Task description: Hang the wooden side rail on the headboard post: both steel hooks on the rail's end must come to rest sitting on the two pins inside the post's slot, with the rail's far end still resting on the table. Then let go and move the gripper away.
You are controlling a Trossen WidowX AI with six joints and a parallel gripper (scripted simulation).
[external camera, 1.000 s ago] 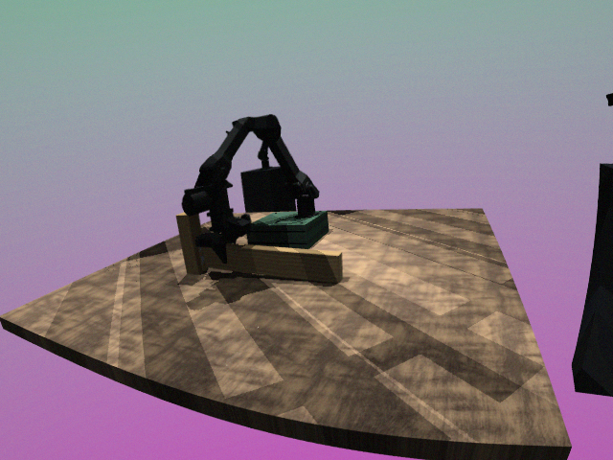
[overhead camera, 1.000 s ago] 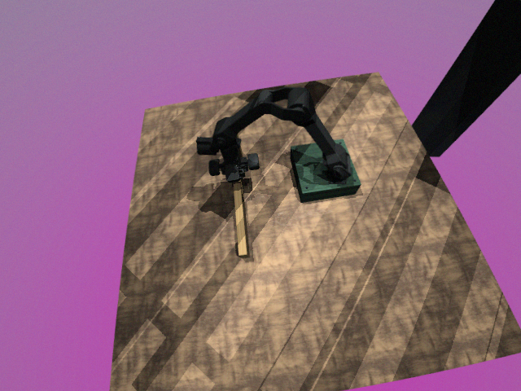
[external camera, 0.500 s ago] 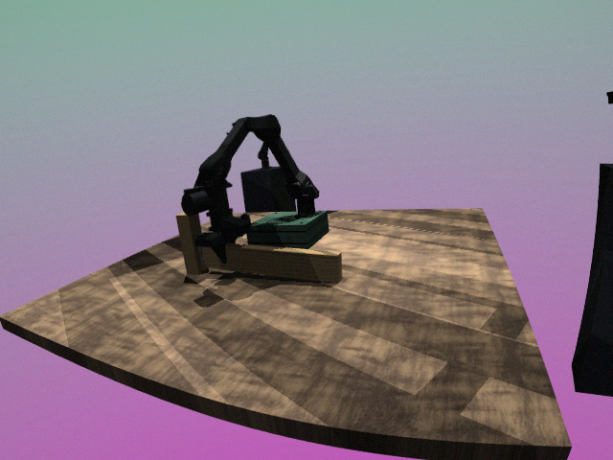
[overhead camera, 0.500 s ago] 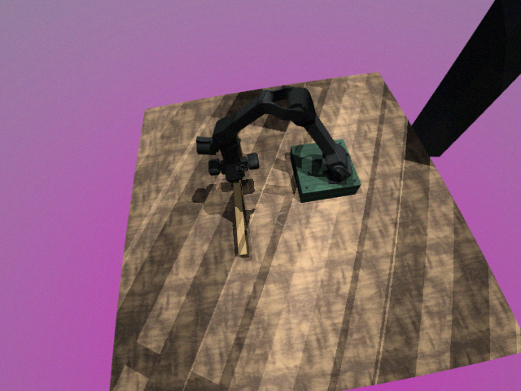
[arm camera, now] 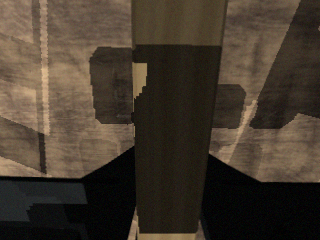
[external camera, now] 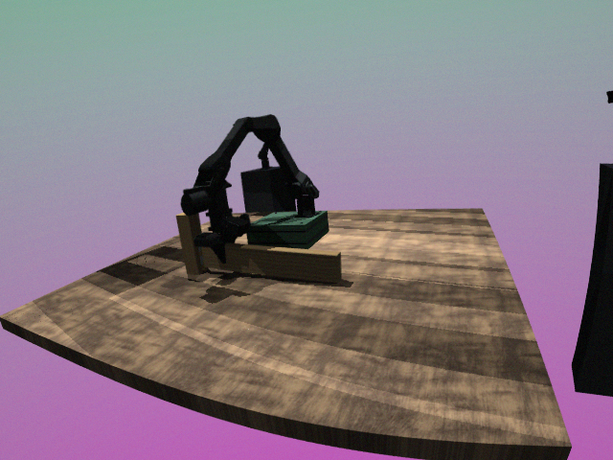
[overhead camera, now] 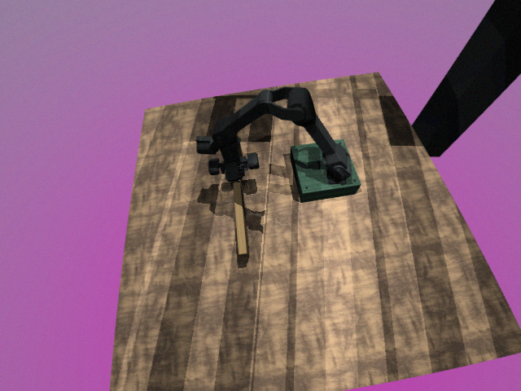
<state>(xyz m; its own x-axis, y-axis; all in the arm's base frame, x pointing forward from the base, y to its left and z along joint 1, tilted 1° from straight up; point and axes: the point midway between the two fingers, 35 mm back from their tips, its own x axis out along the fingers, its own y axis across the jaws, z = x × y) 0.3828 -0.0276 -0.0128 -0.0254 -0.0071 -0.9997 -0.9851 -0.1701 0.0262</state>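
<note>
The headboard post is 12 cm to the right of my gripper tip, 4 cm above it and 2 cm ahead of it.
</note>
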